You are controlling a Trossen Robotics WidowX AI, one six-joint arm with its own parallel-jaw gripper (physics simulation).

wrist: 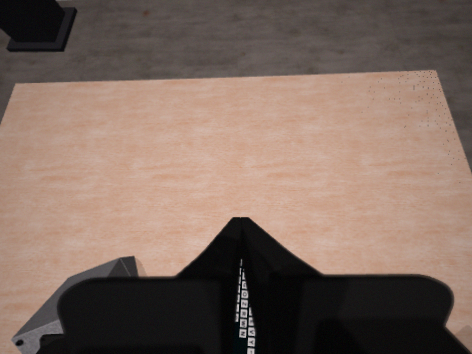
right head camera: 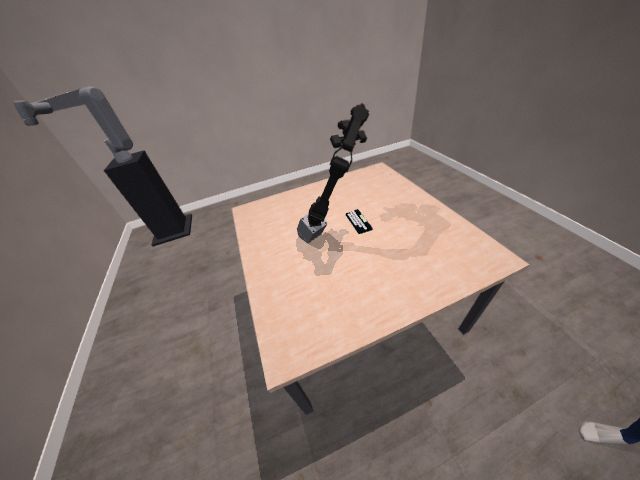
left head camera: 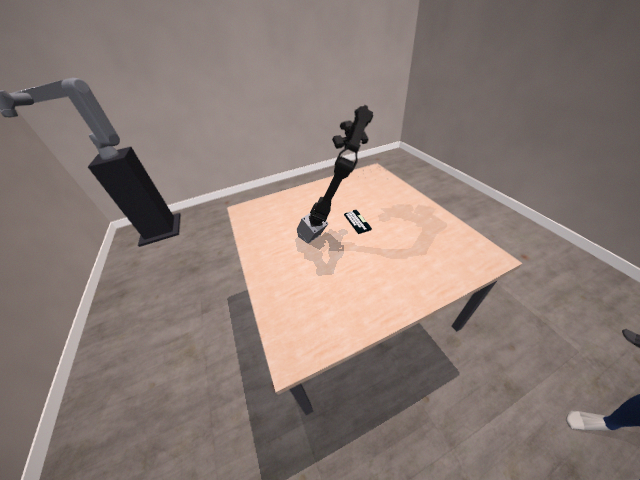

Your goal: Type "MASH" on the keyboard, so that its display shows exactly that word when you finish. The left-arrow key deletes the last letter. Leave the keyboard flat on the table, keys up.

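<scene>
The small dark keyboard (left head camera: 357, 221) (right head camera: 359, 221) with white keys lies flat on the table, keys up. Its pale green display (left head camera: 361, 218) (right head camera: 362, 218) shows on the side away from the arm's base; the text on it is too small to read. In the wrist view, part of the keyboard (wrist: 244, 303) shows through the narrow slit between the finger bodies; the fingers hide most of it. My gripper (wrist: 240, 224) is shut and empty, its tips meeting in a point. It is high above the table; its fingertips are too small to make out in the head views.
My arm's grey base block (left head camera: 311, 228) (right head camera: 311, 228) (wrist: 90, 295) stands beside the keyboard on the table (left head camera: 361, 310) (right head camera: 361, 310) (wrist: 225, 150). A grey arm (left head camera: 93, 108) (right head camera: 105, 116) on a black pedestal (left head camera: 134, 196) (right head camera: 147, 193) stands off the table. A person's white shoe (left head camera: 589, 421) (right head camera: 602, 432) shows at lower right.
</scene>
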